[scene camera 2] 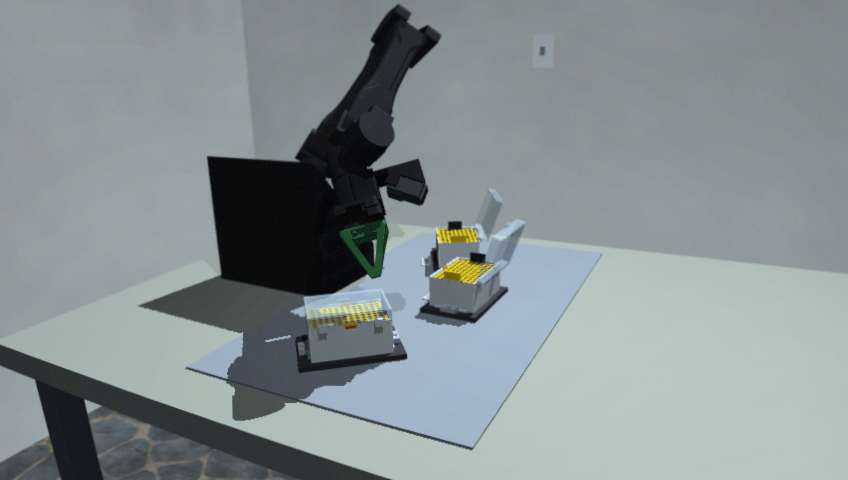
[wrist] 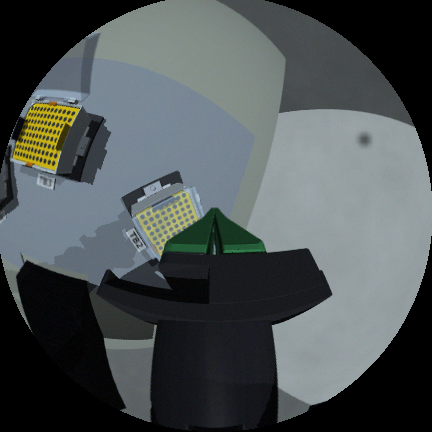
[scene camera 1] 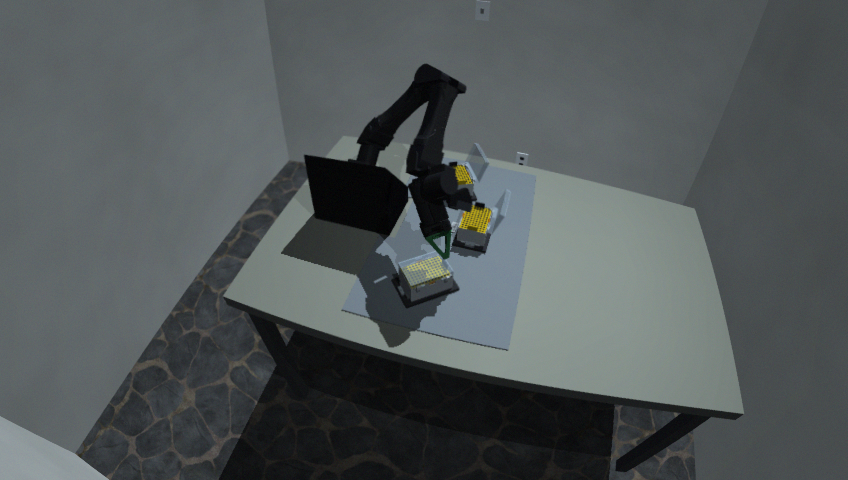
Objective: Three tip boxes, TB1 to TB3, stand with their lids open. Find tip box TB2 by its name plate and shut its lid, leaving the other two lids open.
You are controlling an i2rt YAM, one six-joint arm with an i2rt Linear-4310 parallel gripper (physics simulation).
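Places are measured from the arm's base along level axes (x left, y ahead, z down), in millimetres.
Pixels of known places: gripper, fingertip midpoint: [scene camera 2: 376, 277] [wrist: 214, 212] [scene camera 1: 446, 258]; arm's base, link origin: [scene camera 2: 298, 197] [scene camera 1: 363, 170].
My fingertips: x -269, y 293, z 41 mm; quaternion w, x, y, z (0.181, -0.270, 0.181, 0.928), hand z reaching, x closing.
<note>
For each thing: its top centre in the pictures, then the offset to it from my fingertips. Level surfaces: height alone.
- Tip box TB2, top centre: [wrist: 174, 245] [scene camera 2: 345, 299] [scene camera 1: 423, 263] dx +14, dy -60, dz +47 mm
- Tip box TB3, top centre: [scene camera 2: 465, 262] [scene camera 1: 476, 214] dx +242, dy +58, dz +50 mm
- third tip box, top centre: [scene camera 2: 451, 232] dx +447, dy -36, dz +58 mm
- blue-grey mat, surface height: dz +124 mm
- table, surface height: dz +127 mm
Tip box TB2 [scene camera 1: 426, 279] [scene camera 2: 351, 342] [wrist: 167, 217] stands nearest the front edge of the mat; its clear lid [scene camera 2: 348, 302] lies down over the yellow tip rack. Its name plate [wrist: 136, 239] reads TB2 in the wrist view. Tip box TB3 [scene camera 1: 474, 227] [scene camera 2: 465, 285] [wrist: 47, 135] stands in the middle, its lid [scene camera 1: 503, 205] [scene camera 2: 507, 242] upright and open. A third tip box [scene camera 1: 461, 177] [scene camera 2: 457, 243] stands at the back with its lid [scene camera 1: 477, 159] [scene camera 2: 490, 211] open; its plate is not readable. My green gripper [scene camera 1: 447, 255] [scene camera 2: 374, 275] [wrist: 214, 212] is shut and empty, above and behind TB2.
A black upright panel [scene camera 1: 354, 193] [scene camera 2: 261, 226] [wrist: 60, 320] stands left of the boxes, beside the arm's base. The boxes stand on a blue-grey mat [scene camera 1: 482, 315] [scene camera 2: 440, 404] [wrist: 175, 110] on the table [scene camera 1: 612, 285] [scene camera 2: 684, 368]. Walls rise behind and at the left.
</note>
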